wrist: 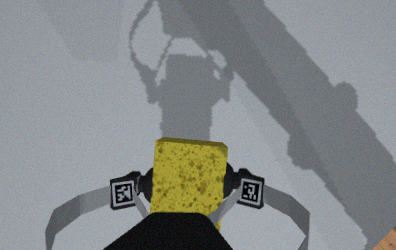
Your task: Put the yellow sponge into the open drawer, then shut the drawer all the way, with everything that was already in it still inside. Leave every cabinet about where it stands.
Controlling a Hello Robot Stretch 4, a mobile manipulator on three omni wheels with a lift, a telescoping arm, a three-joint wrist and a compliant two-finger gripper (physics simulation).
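Places are measured from the robot's base along level axes (x ahead, y left, z up), in millimetres.
Pixels of known places: hand at its tool point: [189,178].
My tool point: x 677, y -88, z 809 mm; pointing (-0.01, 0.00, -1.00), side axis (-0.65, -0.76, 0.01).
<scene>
Behind a point stands the place of what it marks.
My gripper [188,181] @[x 677, y -88, z 809 mm] is shut on the yellow sponge [190,172] @[x 685, y -98, z 839 mm], with one dark fingertip pressed against each of its long sides. The sponge shows at the lower middle of the wrist view, and its lower end is partly hidden behind the black gripper body. The gripper's shadow falls on the pale grey surface beyond the sponge. The drawer and its contents do not show in this view.
A pale grey surface [75,120] @[x 837, y 12, z 693 mm] fills most of the view, crossed by a broad diagonal shadow of the robot. A patch of brown wood-like surface [389,242] @[x -378, y -470, z -27 mm] shows at the lower right corner, past the grey surface's edge.
</scene>
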